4 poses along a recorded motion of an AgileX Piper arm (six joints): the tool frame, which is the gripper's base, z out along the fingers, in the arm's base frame.
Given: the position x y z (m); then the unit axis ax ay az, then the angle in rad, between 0 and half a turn.
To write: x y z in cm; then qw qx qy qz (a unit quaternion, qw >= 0). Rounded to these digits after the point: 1 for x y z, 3 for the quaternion.
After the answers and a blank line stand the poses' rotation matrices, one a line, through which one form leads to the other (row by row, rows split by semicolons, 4 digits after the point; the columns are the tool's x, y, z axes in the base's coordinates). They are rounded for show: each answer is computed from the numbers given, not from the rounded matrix.
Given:
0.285 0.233 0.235 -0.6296 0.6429 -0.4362 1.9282
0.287 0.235 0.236 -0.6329 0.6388 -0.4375 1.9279
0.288 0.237 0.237 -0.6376 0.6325 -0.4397 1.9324
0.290 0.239 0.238 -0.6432 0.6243 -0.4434 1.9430
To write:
28.5 23.3 23.5 0.570 -0.517 0.528 -0.358
28.7 23.5 23.6 0.570 -0.520 0.525 -0.359
28.8 23.7 23.7 0.568 -0.525 0.520 -0.362
29.0 23.9 23.8 0.564 -0.531 0.515 -0.366

0.1852 -0.1377 0.9730; -0.9550 0.2081 0.2113; -0.2316 -0.9684 -0.0930
0.1910 -0.1357 0.9722; -0.9555 0.2011 0.2158; -0.2248 -0.9701 -0.0913
0.1966 -0.1347 0.9712; -0.9573 0.1879 0.2199; -0.2121 -0.9729 -0.0920
0.2005 -0.1345 0.9704; -0.9606 0.1678 0.2217; -0.1926 -0.9766 -0.0956

